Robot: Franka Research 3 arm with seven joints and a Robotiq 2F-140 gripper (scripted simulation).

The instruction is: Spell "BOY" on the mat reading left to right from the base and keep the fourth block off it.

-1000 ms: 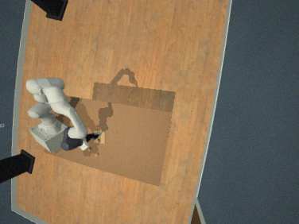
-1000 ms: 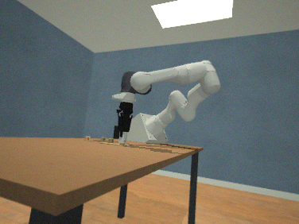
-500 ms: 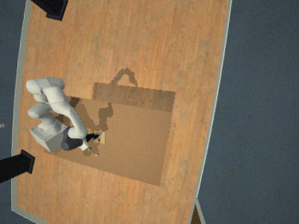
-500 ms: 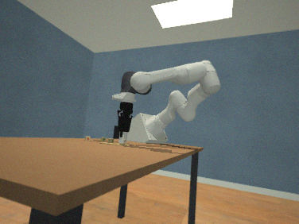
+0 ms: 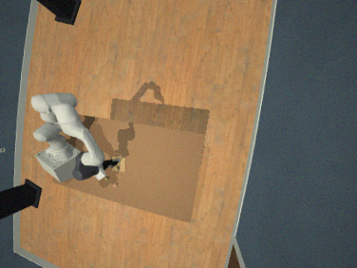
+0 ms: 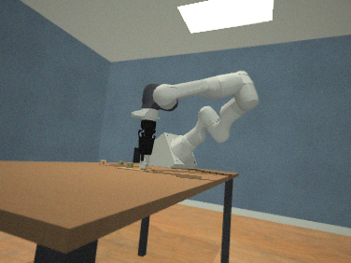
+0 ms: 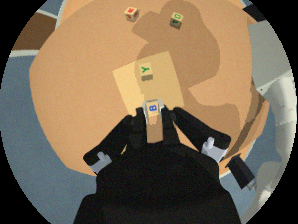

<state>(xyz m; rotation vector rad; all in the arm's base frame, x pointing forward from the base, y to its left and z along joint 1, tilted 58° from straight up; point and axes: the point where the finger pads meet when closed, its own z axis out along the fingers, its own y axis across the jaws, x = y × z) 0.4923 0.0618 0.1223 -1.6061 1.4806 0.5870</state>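
Now: the mat 1 cm ahead of my hand, 4 cm to the right of it and 4 cm below it.
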